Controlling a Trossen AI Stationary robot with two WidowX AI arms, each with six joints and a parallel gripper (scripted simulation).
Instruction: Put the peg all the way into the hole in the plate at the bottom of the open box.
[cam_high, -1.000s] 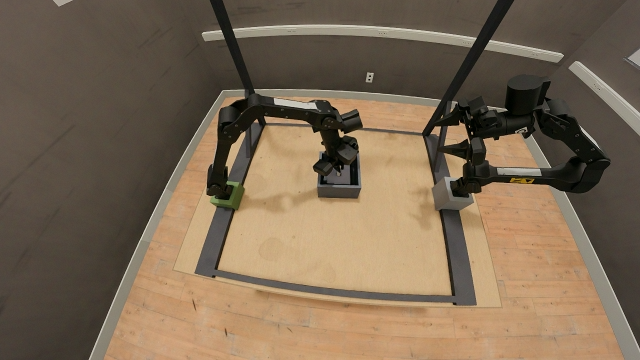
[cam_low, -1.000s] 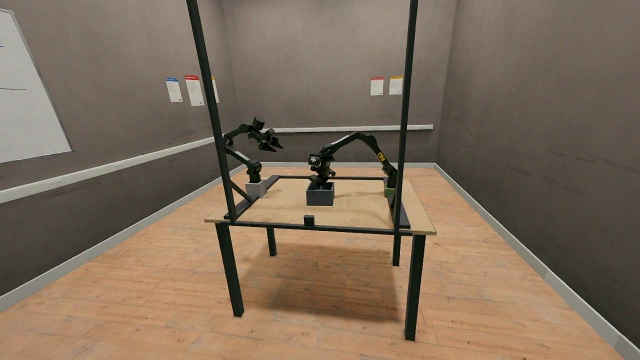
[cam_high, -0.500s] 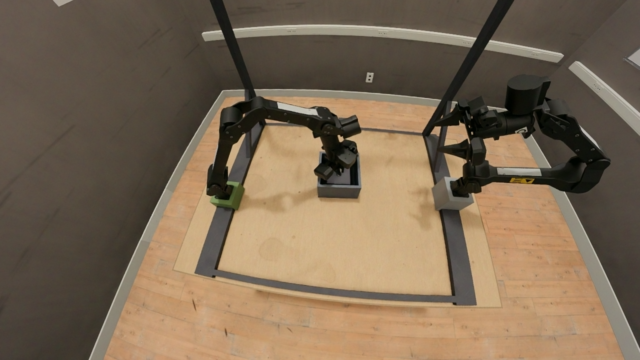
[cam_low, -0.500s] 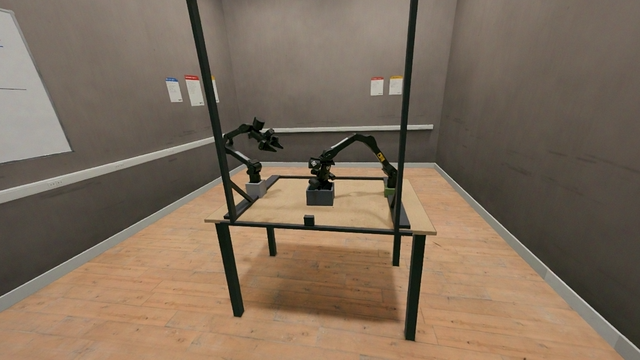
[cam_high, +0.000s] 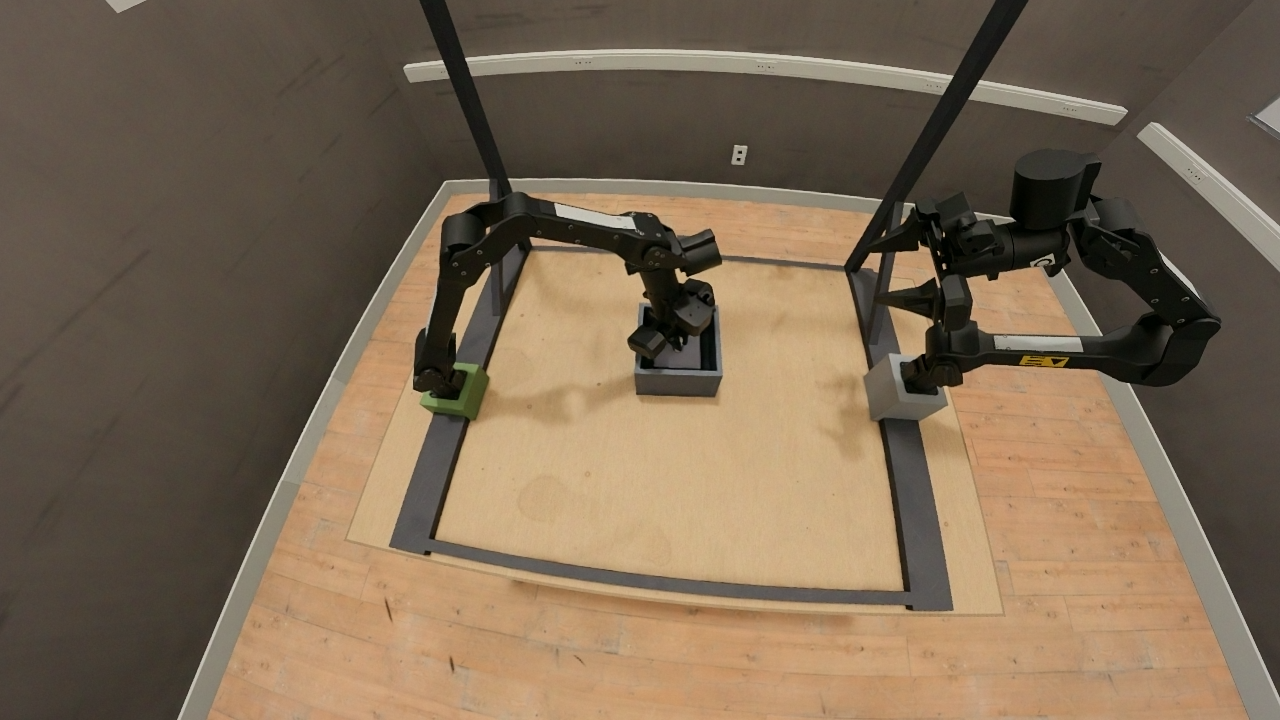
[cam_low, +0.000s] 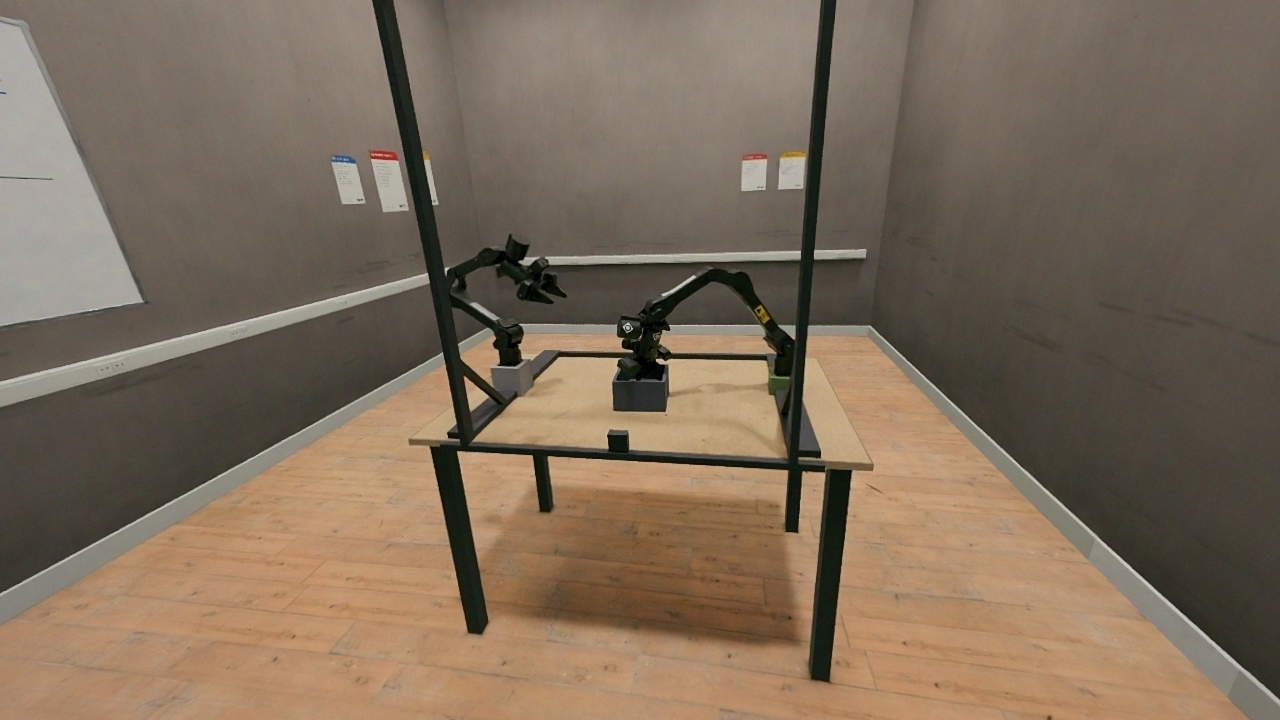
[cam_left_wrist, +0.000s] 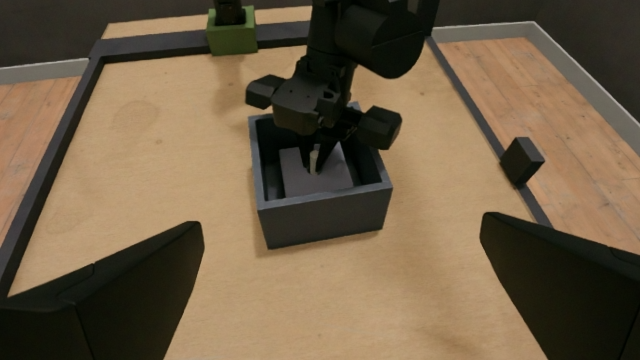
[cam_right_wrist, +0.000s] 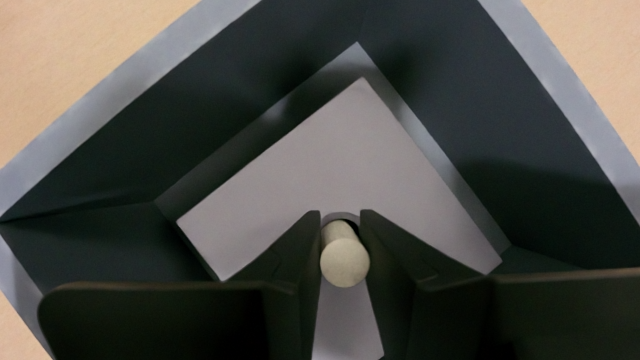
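Right now the peg is 5 cm below my right hand. Round my right hand: dark border strip: 42 cm ahead, 9 cm below, 3 cm to the right; grey plate: 6 cm below.
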